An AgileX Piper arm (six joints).
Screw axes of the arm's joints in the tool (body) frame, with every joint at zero. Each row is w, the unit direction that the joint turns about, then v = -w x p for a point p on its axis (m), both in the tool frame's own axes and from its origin. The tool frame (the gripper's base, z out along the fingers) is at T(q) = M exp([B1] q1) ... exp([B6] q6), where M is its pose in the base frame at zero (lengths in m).
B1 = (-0.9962, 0, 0.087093, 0, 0.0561, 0)
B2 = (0, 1, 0, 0.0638, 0, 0.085)
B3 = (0, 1, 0, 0.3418, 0, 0.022)
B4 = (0, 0, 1, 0, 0, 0)
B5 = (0, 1, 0, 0.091, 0, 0)
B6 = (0, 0, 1, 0, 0, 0)
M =
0.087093 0 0.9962 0.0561
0 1 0 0
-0.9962 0 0.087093 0.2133
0 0 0 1
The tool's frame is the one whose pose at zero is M.
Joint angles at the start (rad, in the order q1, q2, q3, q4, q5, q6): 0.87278, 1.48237, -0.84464, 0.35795, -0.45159, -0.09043
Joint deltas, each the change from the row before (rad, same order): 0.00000, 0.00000, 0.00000, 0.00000, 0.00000, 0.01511; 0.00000, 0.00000, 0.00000, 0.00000, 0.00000, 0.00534; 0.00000, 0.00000, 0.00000, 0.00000, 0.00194, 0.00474; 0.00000, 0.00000, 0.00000, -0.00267, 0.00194, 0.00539; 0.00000, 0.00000, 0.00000, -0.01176, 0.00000, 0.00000; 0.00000, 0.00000, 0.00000, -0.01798, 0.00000, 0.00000; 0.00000, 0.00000, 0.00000, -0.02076, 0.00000, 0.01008; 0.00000, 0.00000, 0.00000, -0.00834, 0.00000, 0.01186; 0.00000, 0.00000, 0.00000, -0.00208, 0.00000, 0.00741
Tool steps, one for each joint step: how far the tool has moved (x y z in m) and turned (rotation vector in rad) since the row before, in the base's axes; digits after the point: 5 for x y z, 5 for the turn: 0.00000, 0.00000, 0.00000, 0.01129, 0.00987, -0.00185; 0.00000, 0.00000, 0.00000, 0.00399, 0.00349, -0.00065; -0.00005, 0.00003, -0.00017, 0.00238, 0.00454, -0.00001; -0.00011, 0.00010, -0.00014, 0.00139, 0.00322, 0.00130; -0.00028, 0.00034, 0.00014, -0.00644, -0.00768, 0.00615; -0.00043, 0.00052, 0.00020, -0.00985, -0.01174, 0.00941; -0.00051, 0.00060, 0.00022, -0.00396, -0.00683, 0.00964; -0.00021, 0.00024, 0.00008, 0.00410, 0.00252, 0.00295; -0.00005, 0.00006, 0.00002, 0.00427, 0.00363, 0.00021
